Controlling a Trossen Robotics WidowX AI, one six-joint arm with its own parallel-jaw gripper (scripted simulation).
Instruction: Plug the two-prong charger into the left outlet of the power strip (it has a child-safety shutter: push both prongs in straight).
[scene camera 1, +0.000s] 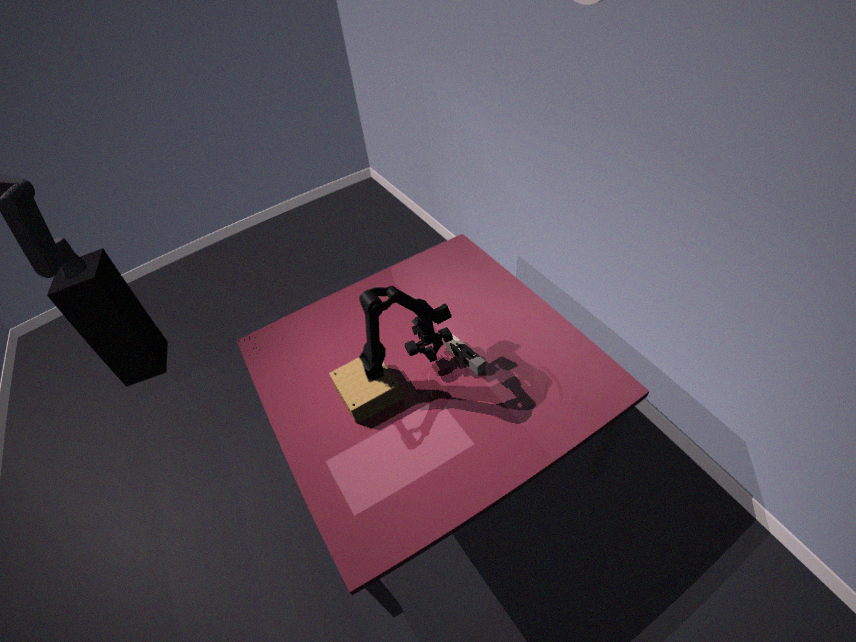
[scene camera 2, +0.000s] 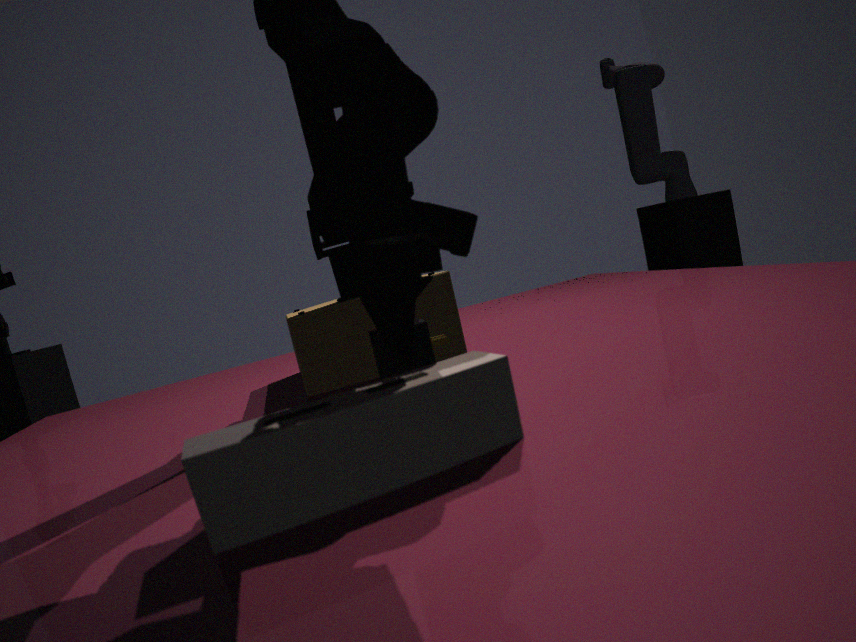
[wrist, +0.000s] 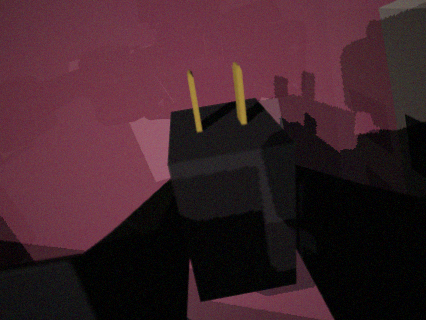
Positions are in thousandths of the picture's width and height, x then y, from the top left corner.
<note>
My gripper (scene camera 2: 471, 565) carries a charger (scene camera 2: 494, 552).
The charger shows as well in the wrist view (wrist: 548, 533). My gripper also shows in scene camera 1 (scene camera 1: 504, 554) and in the wrist view (wrist: 532, 564).
</note>
